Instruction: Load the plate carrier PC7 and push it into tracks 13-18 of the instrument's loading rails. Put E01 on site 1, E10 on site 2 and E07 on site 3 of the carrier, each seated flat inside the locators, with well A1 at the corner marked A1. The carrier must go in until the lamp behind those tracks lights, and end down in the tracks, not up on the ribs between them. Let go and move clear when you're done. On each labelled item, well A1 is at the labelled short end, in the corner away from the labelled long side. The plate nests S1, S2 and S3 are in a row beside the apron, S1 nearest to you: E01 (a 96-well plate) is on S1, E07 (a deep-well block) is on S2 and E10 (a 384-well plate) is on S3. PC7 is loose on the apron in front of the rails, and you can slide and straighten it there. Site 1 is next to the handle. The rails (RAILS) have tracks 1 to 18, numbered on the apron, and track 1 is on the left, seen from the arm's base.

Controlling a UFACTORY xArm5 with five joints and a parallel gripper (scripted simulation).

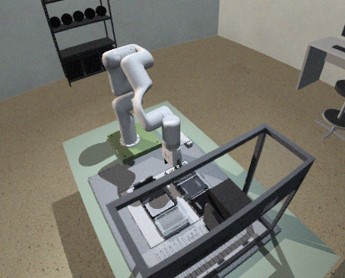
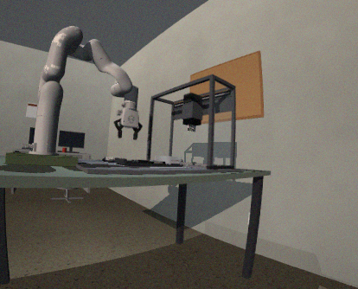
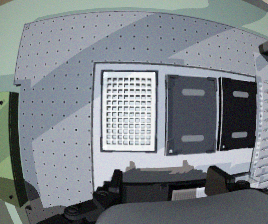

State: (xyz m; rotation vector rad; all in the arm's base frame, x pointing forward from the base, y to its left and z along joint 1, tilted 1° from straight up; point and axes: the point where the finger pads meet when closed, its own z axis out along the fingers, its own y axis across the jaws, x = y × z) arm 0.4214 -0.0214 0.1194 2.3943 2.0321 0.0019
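The 96-well plate E01 is 30 mm behind my hand, 70 mm to the left of it and 120 mm below it. From my hand the other things lie so: deep-well block E07: 60 mm ahead, 140 mm to the right, 120 mm below; nest S2: 80 mm ahead, 50 mm to the left, 140 mm below; plate carrier PC7: 50 mm ahead, 140 mm to the right, 120 mm below.
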